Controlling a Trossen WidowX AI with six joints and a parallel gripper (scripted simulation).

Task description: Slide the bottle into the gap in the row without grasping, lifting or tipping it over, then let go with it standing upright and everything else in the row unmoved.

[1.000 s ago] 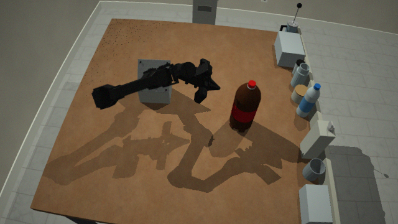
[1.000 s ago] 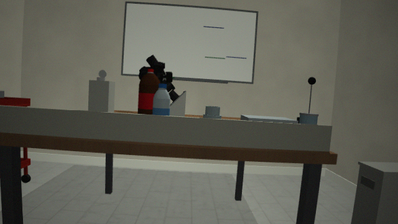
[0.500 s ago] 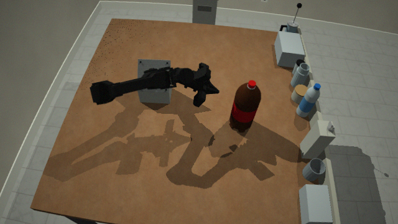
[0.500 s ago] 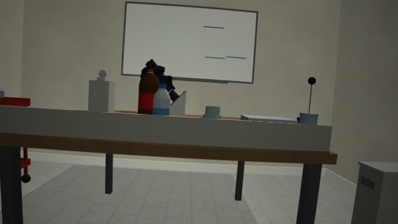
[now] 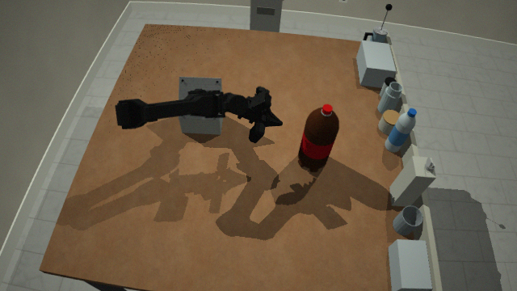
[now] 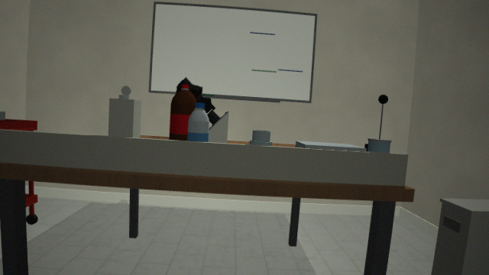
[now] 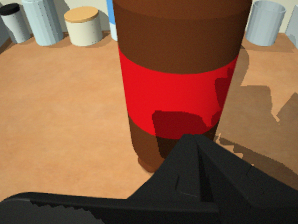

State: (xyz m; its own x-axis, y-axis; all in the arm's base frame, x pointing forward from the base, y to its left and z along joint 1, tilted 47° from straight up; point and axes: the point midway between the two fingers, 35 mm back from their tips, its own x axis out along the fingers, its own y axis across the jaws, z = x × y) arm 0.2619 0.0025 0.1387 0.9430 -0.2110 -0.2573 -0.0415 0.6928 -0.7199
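The cola bottle lies 16 cm ahead of my hand, 1 cm to the left of it and 6 cm below it. From my hand the other things lie so: grey cup (50 cm ahead, 21 cm to the right, 19 cm below); then blue-capped water bottle (49 cm ahead, 13 cm to the left, 11 cm below); then cork-lidded jar (47 cm ahead, 23 cm to the left, 18 cm below).
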